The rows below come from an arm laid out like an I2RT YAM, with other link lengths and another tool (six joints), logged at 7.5 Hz.
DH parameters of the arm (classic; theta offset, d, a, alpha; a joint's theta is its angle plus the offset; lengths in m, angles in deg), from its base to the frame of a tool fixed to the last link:
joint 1: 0 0.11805 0.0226 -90
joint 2: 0 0 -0.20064 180
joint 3: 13.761 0 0.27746 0
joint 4: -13.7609 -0.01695 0.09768 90
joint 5: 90 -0.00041 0 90
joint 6: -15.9 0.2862 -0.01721 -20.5
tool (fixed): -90 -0.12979 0 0
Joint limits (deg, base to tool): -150..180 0..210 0..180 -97..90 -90..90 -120..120
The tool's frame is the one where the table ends.
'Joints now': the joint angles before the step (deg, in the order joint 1, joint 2, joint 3, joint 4, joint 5, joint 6). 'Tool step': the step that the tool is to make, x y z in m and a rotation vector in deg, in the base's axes. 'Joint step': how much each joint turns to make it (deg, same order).
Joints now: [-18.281 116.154 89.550 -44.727 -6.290 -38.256]
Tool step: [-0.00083 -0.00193 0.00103 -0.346 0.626 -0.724]
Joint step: [0.006 0.122 0.665 -0.974 0.729 0.529]
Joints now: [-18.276 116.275 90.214 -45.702 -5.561 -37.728]
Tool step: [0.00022 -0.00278 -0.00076 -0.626 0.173 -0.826]
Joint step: [0.001 0.003 -0.027 0.114 0.875 0.584]
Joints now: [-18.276 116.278 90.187 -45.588 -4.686 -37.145]
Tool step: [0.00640 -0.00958 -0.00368 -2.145 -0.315 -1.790]
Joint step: [-0.004 1.122 0.765 1.393 2.411 1.066]
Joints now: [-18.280 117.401 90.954 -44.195 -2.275 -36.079]
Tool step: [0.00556 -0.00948 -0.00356 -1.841 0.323 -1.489]
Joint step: [-0.089 1.830 1.955 0.161 2.211 0.703]
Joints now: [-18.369 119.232 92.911 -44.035 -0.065 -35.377]
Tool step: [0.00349 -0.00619 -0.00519 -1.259 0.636 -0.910]
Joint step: [0.000 1.837 1.728 -0.103 1.619 0.391]
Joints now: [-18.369 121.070 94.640 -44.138 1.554 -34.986]
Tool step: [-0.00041 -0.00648 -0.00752 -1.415 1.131 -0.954]
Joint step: [-0.081 1.436 0.885 -0.087 1.892 0.268]
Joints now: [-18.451 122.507 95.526 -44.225 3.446 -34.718]
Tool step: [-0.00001 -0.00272 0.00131 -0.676 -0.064 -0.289]
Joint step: [-0.076 -0.238 -0.076 0.114 0.656 0.000]
